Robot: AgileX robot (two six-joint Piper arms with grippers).
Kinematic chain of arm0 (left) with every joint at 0, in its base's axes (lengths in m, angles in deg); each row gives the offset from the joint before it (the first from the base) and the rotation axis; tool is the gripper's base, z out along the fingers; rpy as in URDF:
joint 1: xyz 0 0 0.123 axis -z
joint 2: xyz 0 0 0 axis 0.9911 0.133 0
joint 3: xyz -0.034 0.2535 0.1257 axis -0.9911 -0.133 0
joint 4: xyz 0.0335 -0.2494 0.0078 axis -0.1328 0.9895 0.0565
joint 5: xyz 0 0 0 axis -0.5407 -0.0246 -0.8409
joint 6: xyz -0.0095 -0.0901 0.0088 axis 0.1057 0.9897 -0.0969
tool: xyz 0 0 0 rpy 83.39 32.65 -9.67
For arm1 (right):
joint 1: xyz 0 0 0.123 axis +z
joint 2: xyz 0 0 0 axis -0.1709 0.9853 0
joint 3: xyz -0.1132 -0.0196 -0.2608 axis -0.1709 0.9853 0
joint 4: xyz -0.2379 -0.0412 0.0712 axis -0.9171 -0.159 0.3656
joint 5: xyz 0 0 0 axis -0.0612 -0.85 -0.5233
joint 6: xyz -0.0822 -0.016 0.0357 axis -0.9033 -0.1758 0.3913
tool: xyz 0 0 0 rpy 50.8 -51.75 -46.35
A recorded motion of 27 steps. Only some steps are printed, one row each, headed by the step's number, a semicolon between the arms.
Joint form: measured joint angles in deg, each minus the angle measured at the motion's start. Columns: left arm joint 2, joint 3, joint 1, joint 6, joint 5, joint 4; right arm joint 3, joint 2, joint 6, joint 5, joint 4, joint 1.
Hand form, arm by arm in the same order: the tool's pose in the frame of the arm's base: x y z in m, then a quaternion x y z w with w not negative. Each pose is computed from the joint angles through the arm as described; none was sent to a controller.
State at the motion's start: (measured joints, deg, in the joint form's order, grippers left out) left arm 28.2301 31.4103 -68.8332 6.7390 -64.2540 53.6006; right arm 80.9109 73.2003 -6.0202 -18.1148 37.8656 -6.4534
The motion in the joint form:
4: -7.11 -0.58 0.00 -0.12 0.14 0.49; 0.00 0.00 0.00 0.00 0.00 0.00
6: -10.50 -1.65 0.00 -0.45 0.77 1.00; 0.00 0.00 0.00 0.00 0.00 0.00
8: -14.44 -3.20 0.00 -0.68 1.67 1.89; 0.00 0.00 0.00 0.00 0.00 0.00
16: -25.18 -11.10 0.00 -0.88 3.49 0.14; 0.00 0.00 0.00 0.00 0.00 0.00
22: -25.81 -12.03 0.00 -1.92 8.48 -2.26; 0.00 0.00 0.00 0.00 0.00 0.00
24: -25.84 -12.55 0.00 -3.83 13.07 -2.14; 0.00 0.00 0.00 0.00 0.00 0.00
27: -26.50 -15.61 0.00 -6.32 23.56 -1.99; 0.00 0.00 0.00 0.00 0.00 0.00
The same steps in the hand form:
4: 0.1192 -0.0246 0.3224 0.05978 0.90890 -0.04685 0.41004; 0.0529 0.0053 0.1745 -0.02569 0.79588 0.03002 0.60416
6: 0.1081 -0.0226 0.3242 0.06006 0.89805 -0.05385 0.43244; 0.0529 0.0053 0.1745 -0.02569 0.79588 0.03002 0.60416
8: 0.0956 -0.0207 0.3239 0.05862 0.88538 -0.06471 0.45660; 0.0529 0.0053 0.1745 -0.02569 0.79588 0.03002 0.60416
16: 0.0668 -0.0118 0.2982 0.06292 0.86527 -0.05553 0.49423; 0.0529 0.0053 0.1745 -0.02569 0.79588 0.03002 0.60416
22: 0.0696 -0.0104 0.3009 0.07719 0.84236 -0.03754 0.53203; 0.0529 0.0053 0.1745 -0.02569 0.79588 0.03002 0.60416
24: 0.0725 -0.0118 0.3047 0.09131 0.82138 -0.03481 0.56195; 0.0529 0.0053 0.1745 -0.02569 0.79588 0.03002 0.60416
27: 0.0775 -0.0146 0.3038 0.10923 0.77736 -0.03324 0.61860; 0.0529 0.0053 0.1745 -0.02569 0.79588 0.03002 0.60416

